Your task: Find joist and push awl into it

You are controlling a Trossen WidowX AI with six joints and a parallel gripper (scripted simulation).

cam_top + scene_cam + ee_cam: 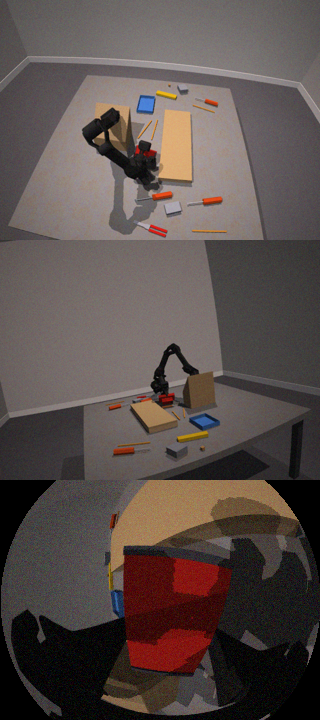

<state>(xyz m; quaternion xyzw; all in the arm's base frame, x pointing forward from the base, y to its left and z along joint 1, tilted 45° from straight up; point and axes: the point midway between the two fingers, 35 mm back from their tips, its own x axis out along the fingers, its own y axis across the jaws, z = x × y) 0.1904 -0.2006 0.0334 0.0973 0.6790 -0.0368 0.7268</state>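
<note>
The awl lies 50 mm below my gripper tip, 40 mm to the left of it and 10 mm behind it. From my gripper tip the other things lie so: blue tray 460 mm to the left, 60 mm behind, 50 mm below; red stud finder 20 mm to the left, 20 mm below, 10 mm behind; yellow bar 590 mm to the left, 80 mm ahead, 50 mm below.
</note>
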